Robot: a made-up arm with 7 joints. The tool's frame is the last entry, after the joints.
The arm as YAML. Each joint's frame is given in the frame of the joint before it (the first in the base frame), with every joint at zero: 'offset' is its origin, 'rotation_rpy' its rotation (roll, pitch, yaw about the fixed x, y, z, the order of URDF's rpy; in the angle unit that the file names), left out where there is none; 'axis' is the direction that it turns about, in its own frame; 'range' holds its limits. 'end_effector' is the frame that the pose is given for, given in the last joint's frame.
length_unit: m
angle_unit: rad
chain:
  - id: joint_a
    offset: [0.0, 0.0, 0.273]
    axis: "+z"
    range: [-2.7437, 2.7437]
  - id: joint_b
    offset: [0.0, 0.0, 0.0]
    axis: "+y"
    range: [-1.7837, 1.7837]
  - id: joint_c
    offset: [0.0, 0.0, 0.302]
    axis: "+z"
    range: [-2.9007, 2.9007]
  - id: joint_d
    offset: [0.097, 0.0, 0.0]
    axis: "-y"
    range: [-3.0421, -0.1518]
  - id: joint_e
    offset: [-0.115, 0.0, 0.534]
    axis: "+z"
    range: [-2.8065, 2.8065]
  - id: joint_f
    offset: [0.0, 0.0, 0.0]
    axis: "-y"
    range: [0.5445, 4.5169]
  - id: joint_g
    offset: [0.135, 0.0, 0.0]
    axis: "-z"
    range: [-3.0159, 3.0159]
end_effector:
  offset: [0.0, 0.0, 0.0]
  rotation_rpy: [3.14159, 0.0, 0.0]
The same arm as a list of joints. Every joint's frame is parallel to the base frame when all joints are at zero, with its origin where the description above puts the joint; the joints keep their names.
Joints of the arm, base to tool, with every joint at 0 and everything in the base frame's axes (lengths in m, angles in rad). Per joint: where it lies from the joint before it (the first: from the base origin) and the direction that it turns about. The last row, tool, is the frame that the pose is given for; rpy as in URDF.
joint_a: origin 0 0 0.273 axis +z
joint_b: origin 0 0 0 axis +y
joint_c: origin 0 0 0.302 axis +z
joint_d: origin 0.097 0 0 axis -y
joint_e: origin -0.115 0 0.534 axis +z
joint_f: origin 0 0 0 axis -y
joint_g: origin 0.135 0 0 axis -z
tool: origin 0 0 0 rpy 3.1416 0 0
Joint limits (rad, base to tool): -2.7437..2.7437 -1.7837..1.7837 -2.9007..2.9007 -3.0421..-0.1518 -2.8065..2.8065 0.5445..4.5169 -3.0159..3.0159

